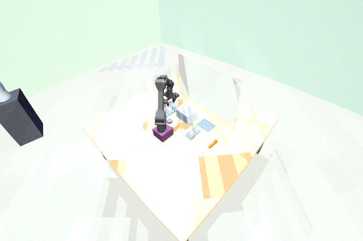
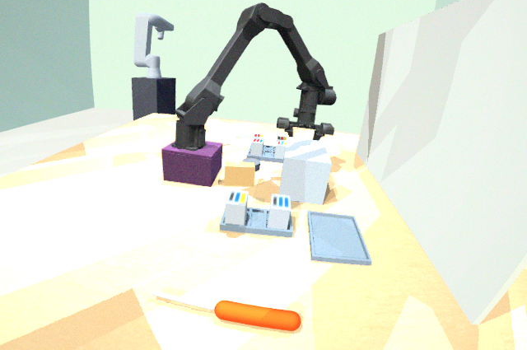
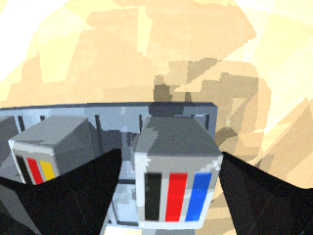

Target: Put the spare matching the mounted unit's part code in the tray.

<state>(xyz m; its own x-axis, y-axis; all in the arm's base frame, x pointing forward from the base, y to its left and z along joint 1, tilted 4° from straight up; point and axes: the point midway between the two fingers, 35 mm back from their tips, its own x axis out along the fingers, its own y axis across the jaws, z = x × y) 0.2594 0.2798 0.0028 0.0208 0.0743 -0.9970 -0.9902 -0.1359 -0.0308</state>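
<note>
The pale blue tray lies 40 cm to the right of my gripper tip, 10 cm ahead of it and 1 cm below it. Round my gripper tip: mounted unit 21 cm to the right, 3 cm above, 2 cm ahead; tan block 27 cm to the right, 13 cm behind, 1 cm above; spare block 2 cm above.
</note>
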